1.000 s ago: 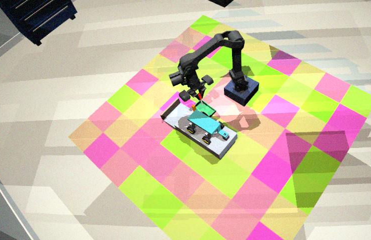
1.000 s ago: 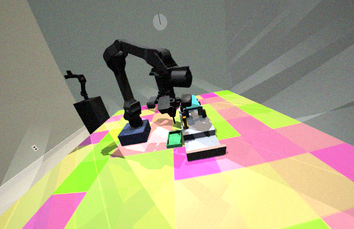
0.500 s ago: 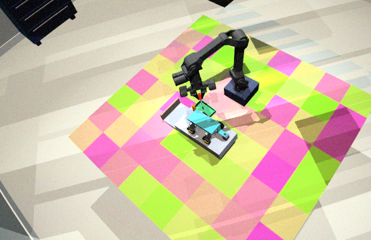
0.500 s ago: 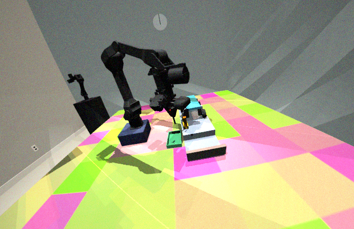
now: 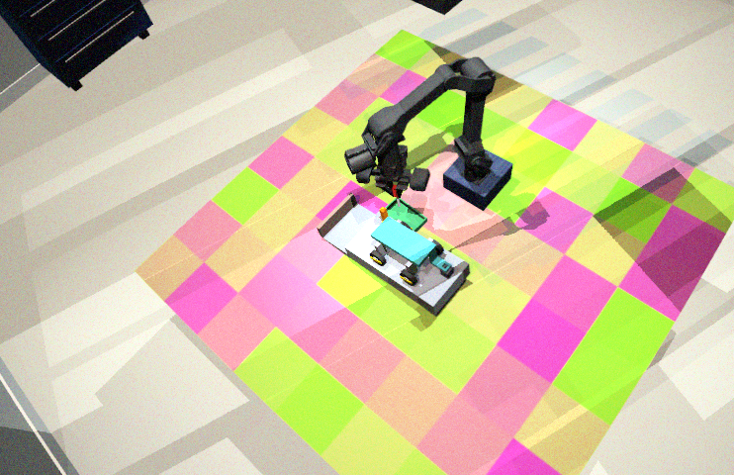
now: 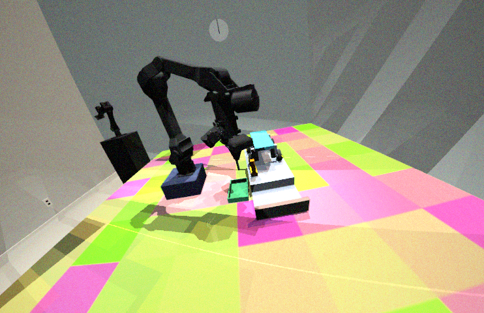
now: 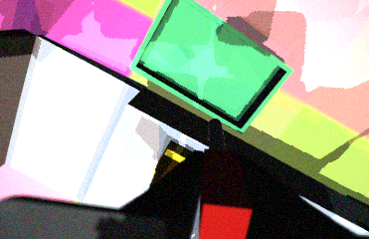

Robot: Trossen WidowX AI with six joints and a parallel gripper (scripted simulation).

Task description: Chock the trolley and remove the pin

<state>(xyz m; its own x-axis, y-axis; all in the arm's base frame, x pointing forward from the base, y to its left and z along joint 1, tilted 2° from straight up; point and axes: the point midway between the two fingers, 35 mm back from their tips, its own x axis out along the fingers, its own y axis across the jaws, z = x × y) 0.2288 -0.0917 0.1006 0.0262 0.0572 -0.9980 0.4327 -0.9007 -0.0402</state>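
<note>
The yellow chock is 5 cm below my gripper tip, 5 cm ahead of it and 2 cm to the left of it. From my gripper tip the other things lie so: red-headed stop pin: right at my gripper tip; trolley: 12 cm to the left, 10 cm ahead, 2 cm below.
</note>
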